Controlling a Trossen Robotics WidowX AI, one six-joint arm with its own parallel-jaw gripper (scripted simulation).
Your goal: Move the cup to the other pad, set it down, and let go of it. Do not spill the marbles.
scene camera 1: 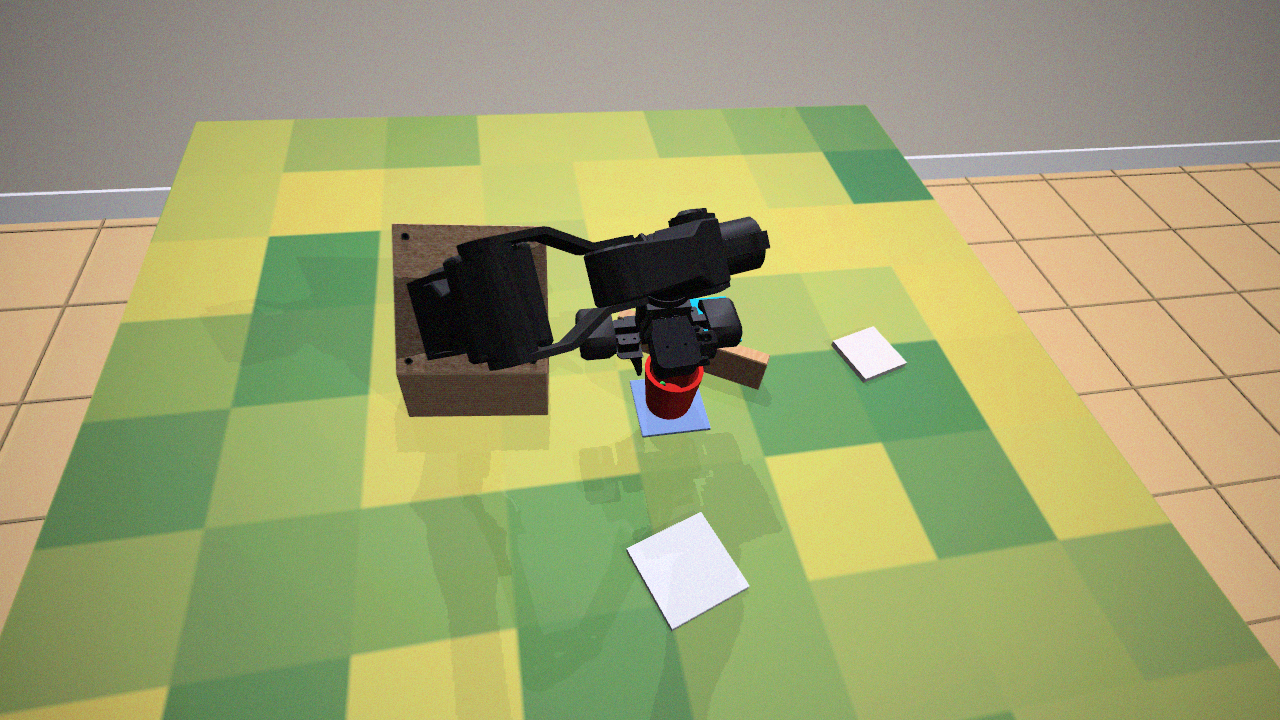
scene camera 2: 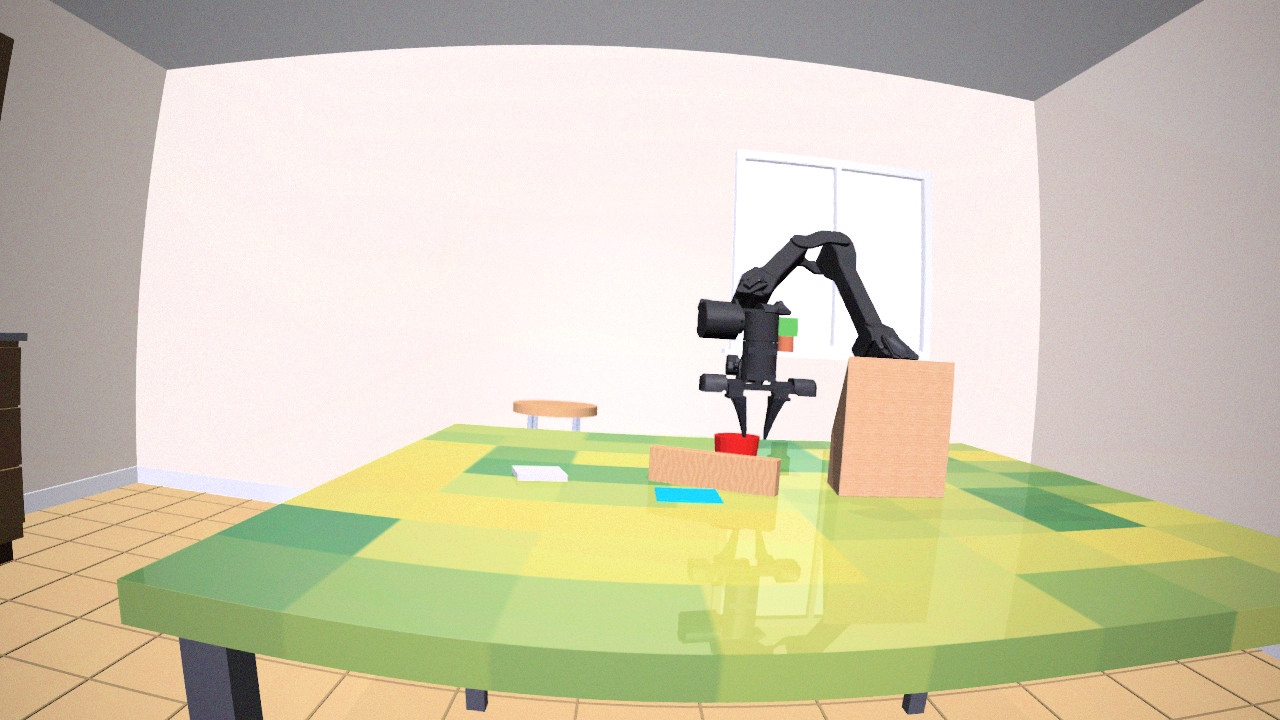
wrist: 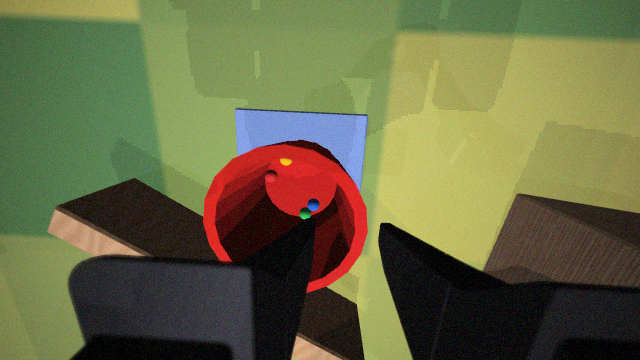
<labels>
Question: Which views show the red cup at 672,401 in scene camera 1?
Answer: Scene camera 1, scene camera 2 and the wrist view: all of them.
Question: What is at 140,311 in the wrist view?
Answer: My gripper.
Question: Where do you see a red cup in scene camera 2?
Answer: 724,442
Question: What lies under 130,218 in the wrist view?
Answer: A wooden bar.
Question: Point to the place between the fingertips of my gripper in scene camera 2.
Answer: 754,439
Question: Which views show my gripper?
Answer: Scene camera 1, scene camera 2 and the wrist view: all of them.
</labels>
